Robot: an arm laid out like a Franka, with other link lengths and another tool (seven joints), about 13 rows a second.
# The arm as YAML. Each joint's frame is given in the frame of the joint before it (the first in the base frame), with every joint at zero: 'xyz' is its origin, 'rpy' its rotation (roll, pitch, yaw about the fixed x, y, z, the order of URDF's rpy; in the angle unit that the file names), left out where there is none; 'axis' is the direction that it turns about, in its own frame. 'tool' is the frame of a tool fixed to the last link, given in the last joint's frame.
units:
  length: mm
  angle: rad
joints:
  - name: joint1
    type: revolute
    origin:
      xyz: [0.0, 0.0, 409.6]
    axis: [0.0, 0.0, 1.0]
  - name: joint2
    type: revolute
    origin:
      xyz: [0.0, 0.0, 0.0]
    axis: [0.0, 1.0, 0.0]
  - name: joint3
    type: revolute
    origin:
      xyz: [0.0, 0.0, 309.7]
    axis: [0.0, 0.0, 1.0]
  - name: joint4
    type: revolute
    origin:
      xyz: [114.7, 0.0, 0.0]
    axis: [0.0, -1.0, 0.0]
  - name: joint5
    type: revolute
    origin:
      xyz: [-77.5, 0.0, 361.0]
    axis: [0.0, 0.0, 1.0]
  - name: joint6
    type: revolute
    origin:
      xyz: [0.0, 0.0, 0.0]
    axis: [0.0, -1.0, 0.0]
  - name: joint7
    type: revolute
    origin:
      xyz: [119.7, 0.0, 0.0]
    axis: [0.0, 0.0, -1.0]
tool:
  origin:
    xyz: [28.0, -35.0, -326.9]
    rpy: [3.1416, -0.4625, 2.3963]
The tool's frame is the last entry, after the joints.
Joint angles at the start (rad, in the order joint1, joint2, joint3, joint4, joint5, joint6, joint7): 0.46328, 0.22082, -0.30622, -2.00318, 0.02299, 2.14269, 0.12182
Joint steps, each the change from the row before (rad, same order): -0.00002, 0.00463, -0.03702, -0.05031, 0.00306, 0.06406, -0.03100; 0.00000, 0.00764, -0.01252, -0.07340, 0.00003, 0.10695, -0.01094; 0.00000, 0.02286, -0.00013, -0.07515, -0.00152, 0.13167, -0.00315; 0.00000, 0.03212, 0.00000, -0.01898, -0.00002, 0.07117, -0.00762; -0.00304, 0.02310, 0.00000, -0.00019, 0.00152, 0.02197, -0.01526; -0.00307, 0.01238, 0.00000, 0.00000, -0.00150, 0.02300, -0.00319; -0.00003, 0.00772, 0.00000, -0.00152, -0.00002, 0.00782, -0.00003; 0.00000, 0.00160, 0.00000, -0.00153, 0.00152, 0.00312, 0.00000; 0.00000, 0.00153, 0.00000, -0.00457, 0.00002, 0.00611, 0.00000; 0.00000, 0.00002, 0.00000, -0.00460, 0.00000, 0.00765, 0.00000
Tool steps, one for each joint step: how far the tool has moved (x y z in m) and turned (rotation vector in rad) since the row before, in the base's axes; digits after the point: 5 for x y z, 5 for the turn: -0.00099, -0.02542, -0.01583, -0.00419, -0.01124, -0.00738; -0.00276, -0.01141, -0.02264, -0.00328, -0.02730, -0.00075; -0.00233, -0.00489, -0.02752, -0.00708, -0.03574, 0.00663; 0.00457, -0.00274, -0.01578, -0.00969, -0.02252, 0.01141; 0.00128, -0.00344, -0.00990, -0.00775, 0.00037, 0.01285; 0.00415, -0.00253, -0.00344, -0.00424, -0.01137, 0.00348; -0.00049, -0.00087, -0.00383, -0.00283, 0.00069, 0.00061; -0.00037, -0.00018, -0.00111, 0.00029, -0.00018, -0.00111; -0.00107, -0.00046, -0.00184, -0.00061, -0.00017, 0.00007; -0.00018, -0.00018, -0.00074, 0.00019, -0.00302, 0.00024
